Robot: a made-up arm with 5 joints.
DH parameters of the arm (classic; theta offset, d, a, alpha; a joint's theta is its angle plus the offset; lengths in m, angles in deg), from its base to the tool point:
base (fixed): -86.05 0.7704 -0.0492 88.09
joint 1: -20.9 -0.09 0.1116 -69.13
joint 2: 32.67 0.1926 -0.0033 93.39
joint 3: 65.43 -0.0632 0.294 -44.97
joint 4: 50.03 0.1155 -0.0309 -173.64
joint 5: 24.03 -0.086 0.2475 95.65
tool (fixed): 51.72 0.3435 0 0
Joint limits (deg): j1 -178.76..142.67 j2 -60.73..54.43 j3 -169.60..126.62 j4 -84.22..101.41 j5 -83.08..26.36
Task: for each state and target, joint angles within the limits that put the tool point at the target. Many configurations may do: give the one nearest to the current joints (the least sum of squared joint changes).
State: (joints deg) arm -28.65 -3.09 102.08 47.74 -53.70
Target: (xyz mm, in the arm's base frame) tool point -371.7 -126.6 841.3
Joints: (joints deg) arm 2.96 -21.35 93.65 74.23 -82.36
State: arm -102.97 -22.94 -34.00 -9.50 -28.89
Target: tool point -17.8 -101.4 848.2
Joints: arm -103.55 -35.60 14.58 22.22 -65.88
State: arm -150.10 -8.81 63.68 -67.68 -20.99
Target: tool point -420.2 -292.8 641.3
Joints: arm -168.40 24.80 60.39 -48.91 -36.77
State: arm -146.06 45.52 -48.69 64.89 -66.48
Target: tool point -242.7 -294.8 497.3
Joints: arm -107.05 38.71 -36.59 26.48 -29.51
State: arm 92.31 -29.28 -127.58 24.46 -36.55
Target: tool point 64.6 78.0 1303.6
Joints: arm 80.81 -25.47 -145.42 25.73 -35.44
